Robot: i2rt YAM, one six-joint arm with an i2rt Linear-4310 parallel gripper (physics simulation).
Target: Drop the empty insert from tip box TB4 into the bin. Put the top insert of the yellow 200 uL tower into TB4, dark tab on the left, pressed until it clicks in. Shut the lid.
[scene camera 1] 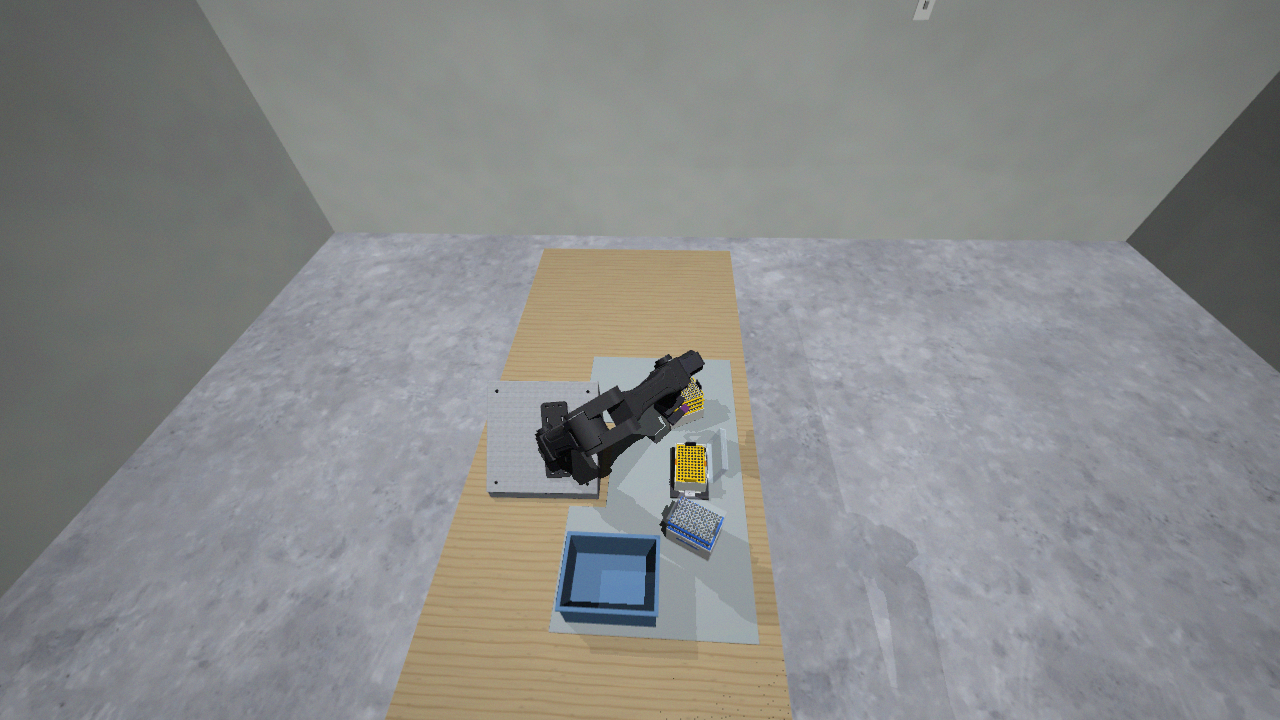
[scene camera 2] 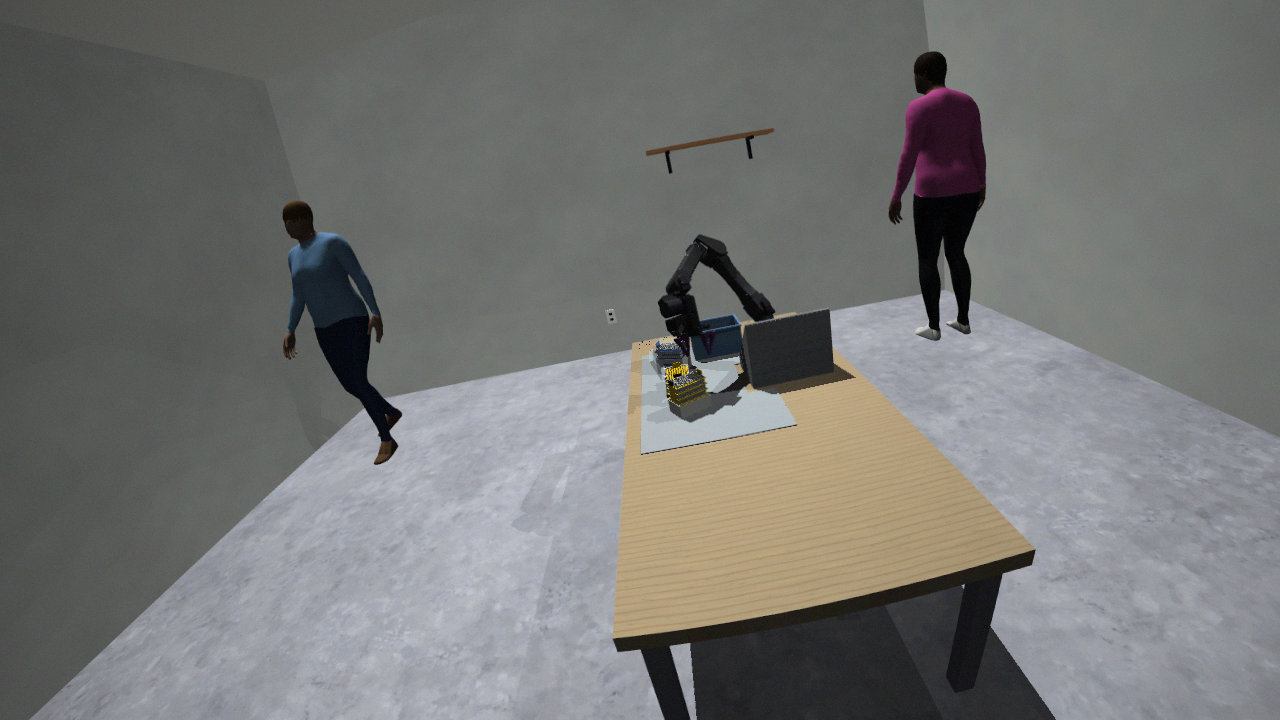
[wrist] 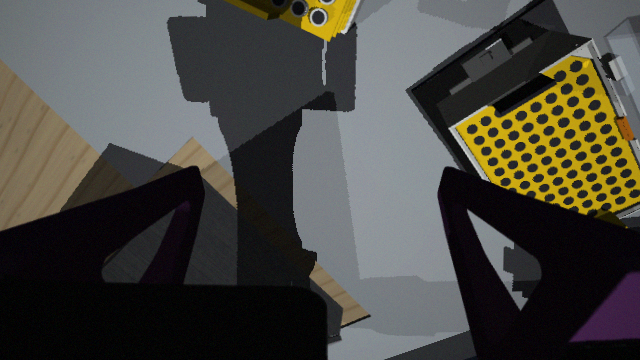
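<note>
Tip box TB4 [scene camera 1: 691, 488] stands on the mat with its clear lid [scene camera 1: 724, 450] [wrist: 627, 47] open. Its yellow insert [scene camera 1: 691, 462] [wrist: 555, 145] sits in the box with empty holes; a dark tab shows on one edge. The yellow tower [scene camera 1: 694, 402] [scene camera 2: 687, 392] [wrist: 327, 30] stands beyond it, cut off at the top edge of the wrist view and partly behind the arm in scene camera 1. The blue bin [scene camera 1: 607, 617] [scene camera 2: 723, 347] is at the near end of the mat. My gripper [wrist: 321, 179] [scene camera 2: 697, 347] is open and empty above the mat, beside the tower and TB4.
A rack with a blue edge [scene camera 1: 693, 525] [scene camera 2: 666, 355] stands between TB4 and the bin. The arm's perforated base plate [scene camera 1: 519, 438] [scene camera 2: 789, 349] lies beside the mat [scene camera 1: 716, 608] on the wooden table [scene camera 1: 635, 295] [scene camera 2: 805, 510]. Two people stand away from the table in scene camera 2.
</note>
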